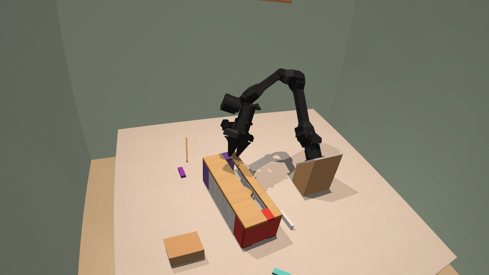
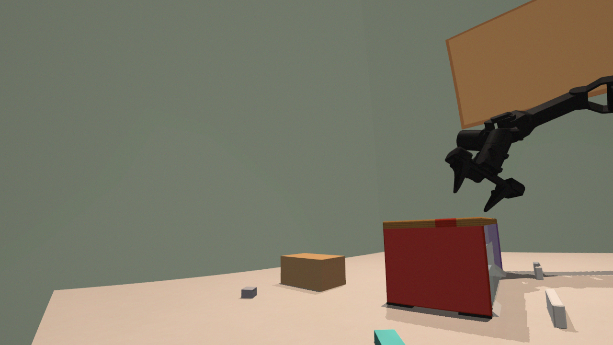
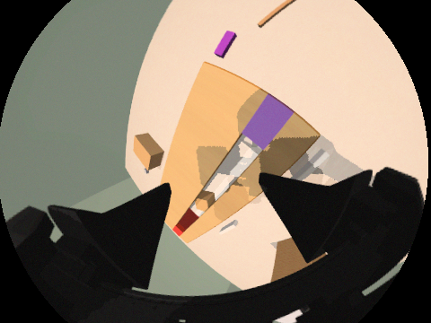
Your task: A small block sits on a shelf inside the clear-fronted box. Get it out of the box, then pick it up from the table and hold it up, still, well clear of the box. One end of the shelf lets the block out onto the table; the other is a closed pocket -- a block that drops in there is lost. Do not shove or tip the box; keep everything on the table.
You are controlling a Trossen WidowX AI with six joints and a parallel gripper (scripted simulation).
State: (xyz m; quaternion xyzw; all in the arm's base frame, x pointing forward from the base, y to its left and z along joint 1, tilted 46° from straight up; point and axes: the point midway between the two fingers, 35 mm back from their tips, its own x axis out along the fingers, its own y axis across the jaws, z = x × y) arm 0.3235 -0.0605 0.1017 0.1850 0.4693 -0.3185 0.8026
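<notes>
My gripper tip is now 1 cm past the tan block, 14 cm to the right of it and 8 cm above it. The rest, counted from my gripper tip: long box (2 cm behind, 10 cm to the left, 11 cm below); then thin orange stick (11 cm ahead, 31 cm to the right, 17 cm below); then purple block (18 cm ahead, 15 cm to the right, 17 cm below).
</notes>
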